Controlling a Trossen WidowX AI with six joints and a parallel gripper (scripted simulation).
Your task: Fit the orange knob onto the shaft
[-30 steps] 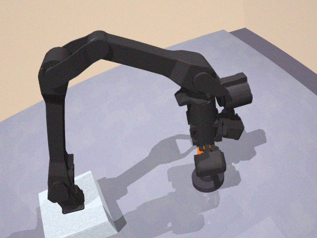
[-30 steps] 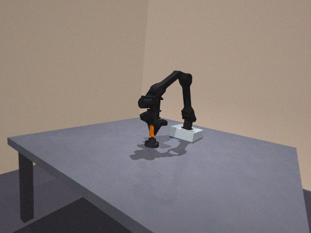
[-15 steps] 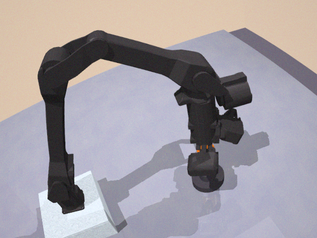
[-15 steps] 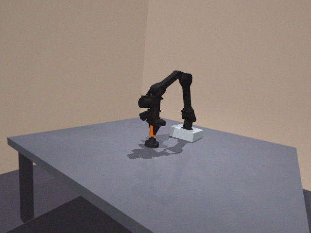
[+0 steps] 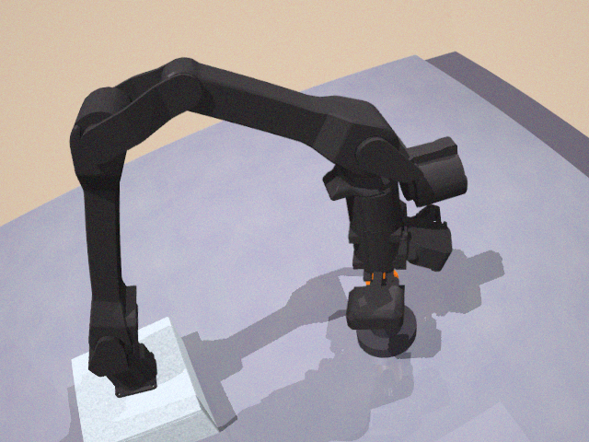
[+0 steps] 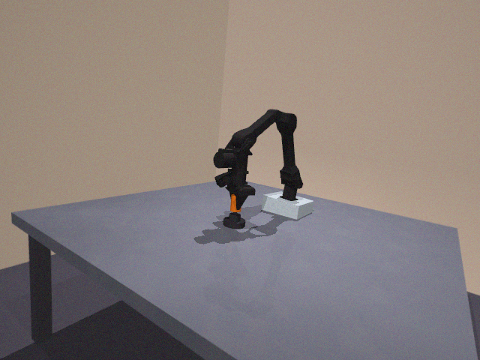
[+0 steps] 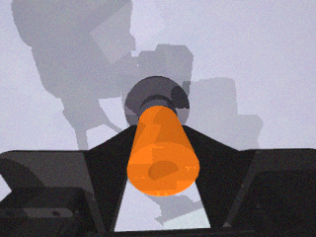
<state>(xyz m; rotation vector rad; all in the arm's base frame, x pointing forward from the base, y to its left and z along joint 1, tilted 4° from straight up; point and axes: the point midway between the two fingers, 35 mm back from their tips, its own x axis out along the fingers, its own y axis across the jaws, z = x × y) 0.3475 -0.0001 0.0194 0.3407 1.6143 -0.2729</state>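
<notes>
Right now the round dark pedestal is 4 cm below my gripper tip. From my gripper tip the other things lie so: orange knob (2 cm above).
</notes>
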